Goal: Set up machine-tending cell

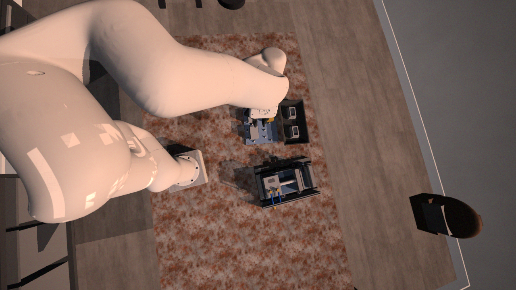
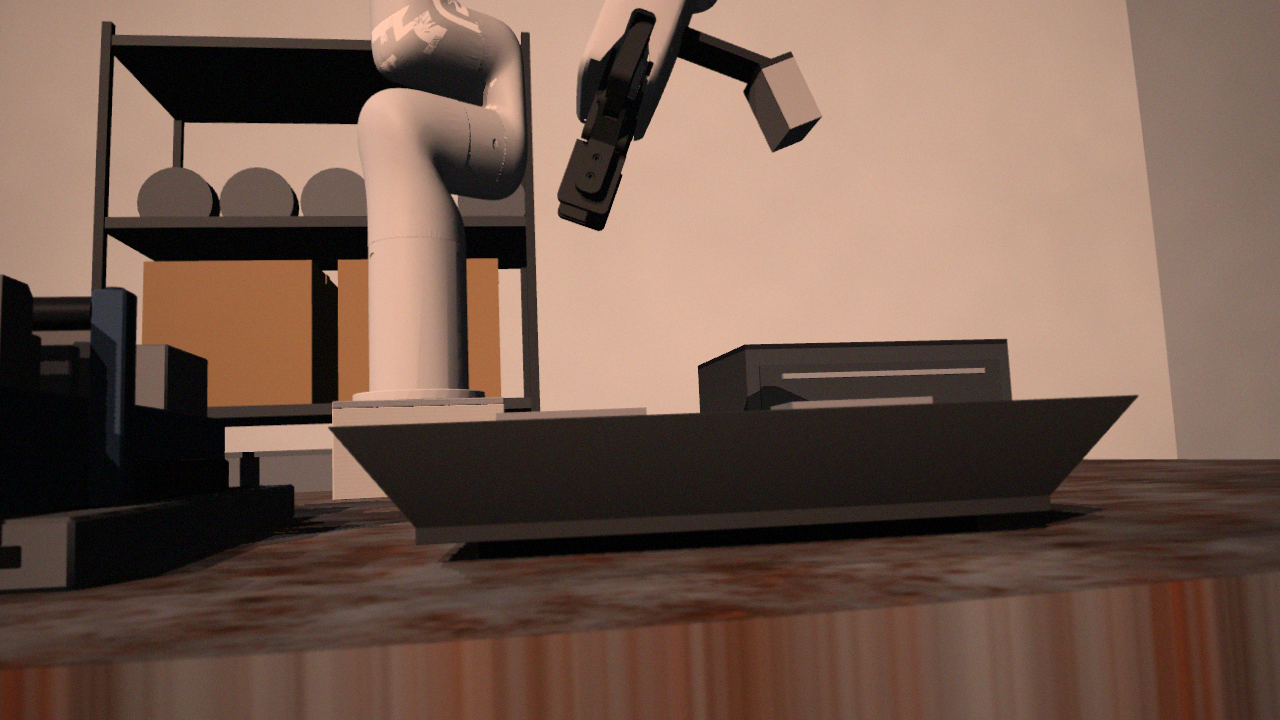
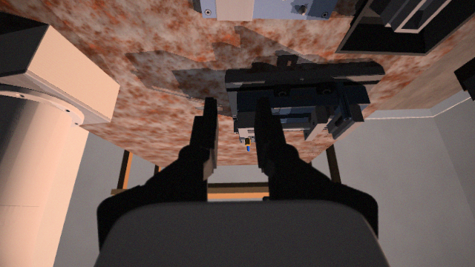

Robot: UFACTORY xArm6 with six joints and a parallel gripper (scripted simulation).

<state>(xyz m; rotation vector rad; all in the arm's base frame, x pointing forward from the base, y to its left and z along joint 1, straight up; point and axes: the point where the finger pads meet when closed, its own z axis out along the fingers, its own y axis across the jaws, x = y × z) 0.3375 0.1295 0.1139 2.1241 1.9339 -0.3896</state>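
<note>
The brass blank lies 17 cm below my hand, 9 cm ahead of it and 7 cm to the left of it. The rest, counted from my hand: vise piston rod (27 cm to the right, 12 cm below, 10 cm ahead); then vise body (27 cm to the right, 16 cm below, 12 cm ahead).
</note>
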